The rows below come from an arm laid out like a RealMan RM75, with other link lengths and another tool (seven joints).
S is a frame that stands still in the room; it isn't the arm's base.
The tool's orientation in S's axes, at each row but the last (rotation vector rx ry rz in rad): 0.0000, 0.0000, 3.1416; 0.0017, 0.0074, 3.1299; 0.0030, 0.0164, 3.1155; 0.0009, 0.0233, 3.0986; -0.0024, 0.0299, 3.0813; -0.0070, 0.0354, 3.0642; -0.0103, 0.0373, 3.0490
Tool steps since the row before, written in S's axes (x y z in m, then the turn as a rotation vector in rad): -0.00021, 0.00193, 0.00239, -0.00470, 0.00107, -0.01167; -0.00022, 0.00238, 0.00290, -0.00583, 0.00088, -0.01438; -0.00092, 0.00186, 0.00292, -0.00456, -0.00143, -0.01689; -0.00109, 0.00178, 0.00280, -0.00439, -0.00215, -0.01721; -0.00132, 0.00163, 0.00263, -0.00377, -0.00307, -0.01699; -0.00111, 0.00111, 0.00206, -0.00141, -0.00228, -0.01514; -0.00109, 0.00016, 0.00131, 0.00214, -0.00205, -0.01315
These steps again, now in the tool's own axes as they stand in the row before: 0.00021, -0.00193, 0.00239, 0.00470, -0.00107, -0.01167; 0.00025, -0.00236, 0.00291, 0.00582, -0.00088, -0.01438; 0.00097, -0.00180, 0.00294, 0.00449, 0.00137, -0.01691; 0.00117, -0.00169, 0.00283, 0.00429, 0.00208, -0.01724; 0.00141, -0.00150, 0.00266, 0.00362, 0.00296, -0.01704; 0.00118, -0.00097, 0.00209, 0.00131, 0.00203, -0.01518; 0.00109, -0.00003, 0.00132, -0.00222, 0.00153, -0.01321
